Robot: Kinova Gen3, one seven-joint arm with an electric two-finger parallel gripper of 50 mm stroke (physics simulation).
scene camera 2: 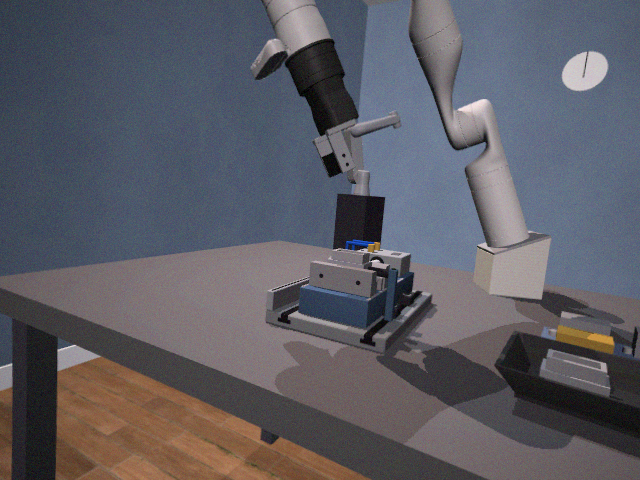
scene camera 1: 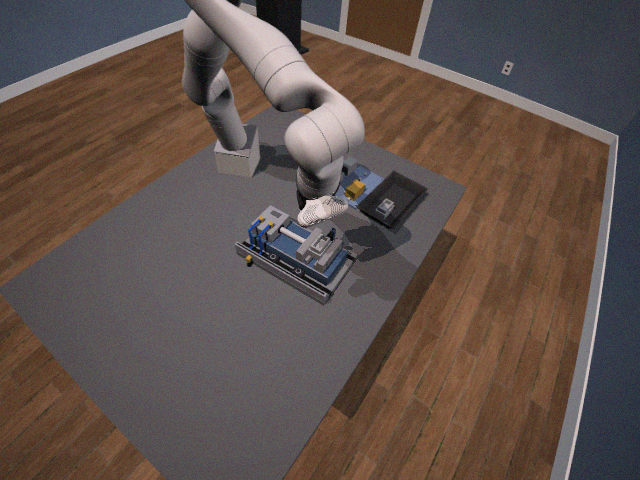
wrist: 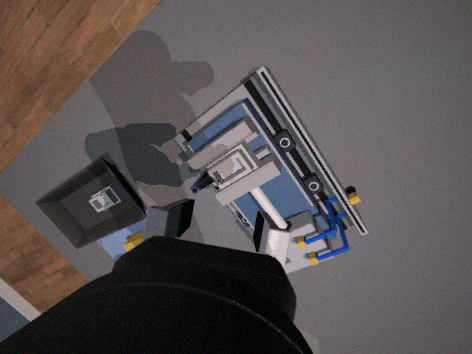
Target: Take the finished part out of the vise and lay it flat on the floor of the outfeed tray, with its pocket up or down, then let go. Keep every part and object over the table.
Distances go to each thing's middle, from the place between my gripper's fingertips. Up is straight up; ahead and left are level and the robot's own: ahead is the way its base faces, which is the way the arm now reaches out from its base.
Scene:
Now: the vise [scene camera 2: 351, 309] 70 mm behind my hand, 10 mm to the left of it and 200 mm below it. The rest, counted from my hand: blue plate [scene camera 1: 371, 181] 170 mm behind, 370 mm to the left, 230 mm below.

